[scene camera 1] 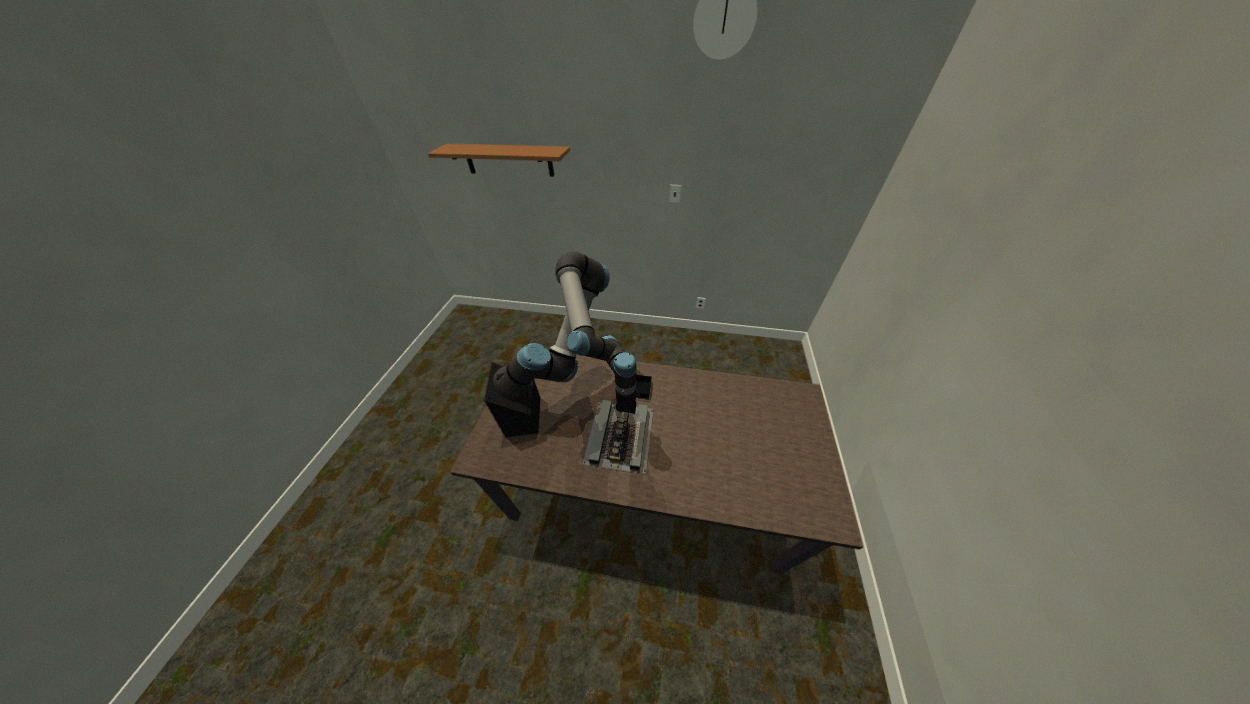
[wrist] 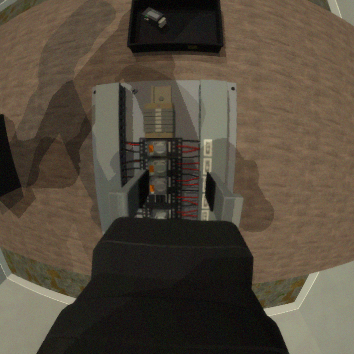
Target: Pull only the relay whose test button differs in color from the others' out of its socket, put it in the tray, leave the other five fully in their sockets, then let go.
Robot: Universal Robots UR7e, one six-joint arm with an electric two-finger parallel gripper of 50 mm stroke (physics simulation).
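Places are measured from the arm's base along level axes (x left, y down, z back), in millimetres.
Pixels of known places: gripper, fingertip midpoint: (scene camera 1: 627, 411) (wrist: 176, 182); arm's base, origin of the base link: (scene camera 1: 510, 383).
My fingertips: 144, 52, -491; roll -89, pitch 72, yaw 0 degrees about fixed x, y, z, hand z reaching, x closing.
Ahead of a thing's pixels: the offset from my fingertips to its middle, as dx, dy, dz. Level surfaces: height alone.
One relay {+238, +158, +134} (wrist: 154, 16) lies tipped over in the black tray {+238, +157, +92} (wrist: 175, 48) (scene camera 1: 649, 381) at the top of the wrist view; its button color is too small to tell. On the panel (wrist: 111, 107) (scene camera 1: 593, 444), three relays {+9, +127, +37} (wrist: 159, 148) {-18, +127, +28} (wrist: 158, 166) {-46, +127, +18} (wrist: 159, 186) with orange buttons sit in a column of sockets. Below them a dark socket {-60, +155, +13} (wrist: 157, 201) shows no relay. Part of another relay {-101, +127, -2} (wrist: 160, 215) shows below it; the rest of the column is hidden by the gripper body. My gripper (wrist: 176, 182) (scene camera 1: 625, 409) is open and empty above the panel, its fingers on either side of the column.
Beige terminal blocks {+46, +128, +51} (wrist: 159, 120) stand at the tray end of the column. Grey wire ducts {-1, +152, -58} (wrist: 214, 112) flank it, with red and black wires running to the sockets. The panel and the tray stand on the brown table {dy +175} (scene camera 1: 743, 437), the tray behind the panel.
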